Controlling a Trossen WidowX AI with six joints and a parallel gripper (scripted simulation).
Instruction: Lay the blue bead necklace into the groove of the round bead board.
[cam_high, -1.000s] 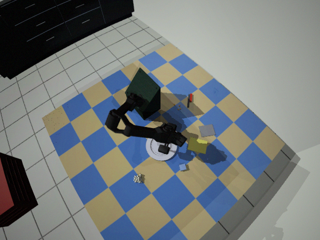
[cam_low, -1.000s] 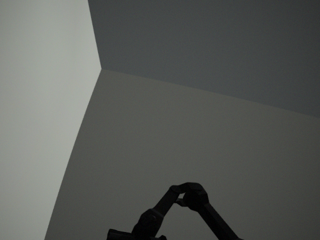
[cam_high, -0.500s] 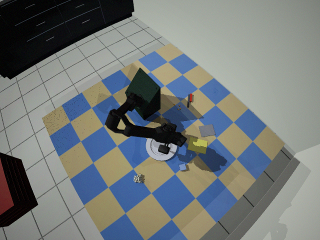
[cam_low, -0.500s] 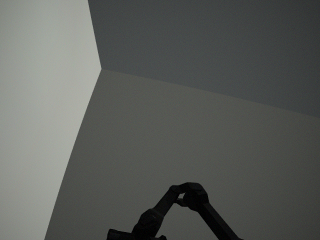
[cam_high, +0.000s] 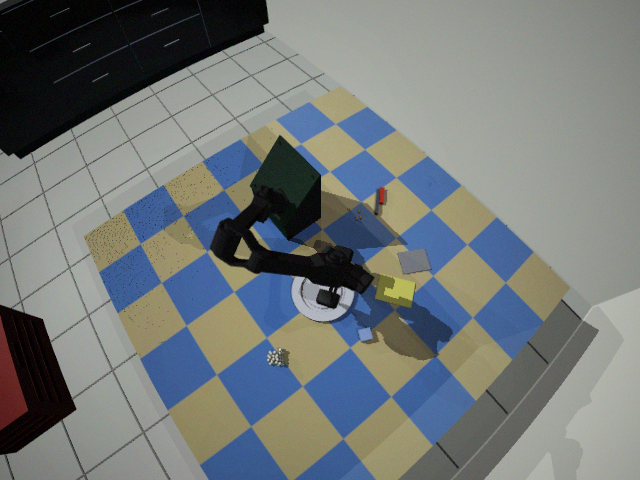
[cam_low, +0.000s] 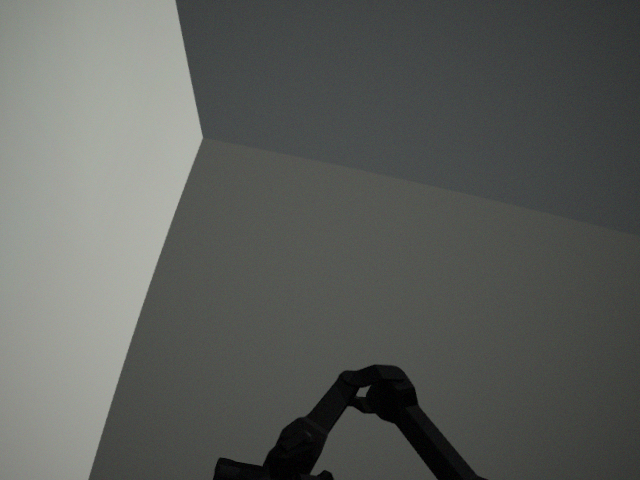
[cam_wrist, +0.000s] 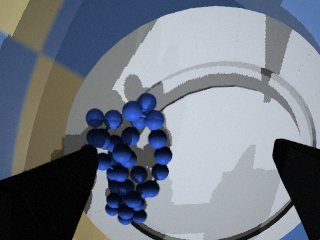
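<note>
The round white bead board lies 40 mm to the right of my gripper tip, 20 mm below it and 10 mm behind it. The rest, counted from my gripper tip: small blue cube (180 mm ahead, 20 mm below); then grey square (280 mm to the left, 70 mm ahead, 30 mm below); then yellow pad (160 mm to the left, 120 mm ahead, 30 mm below).
</note>
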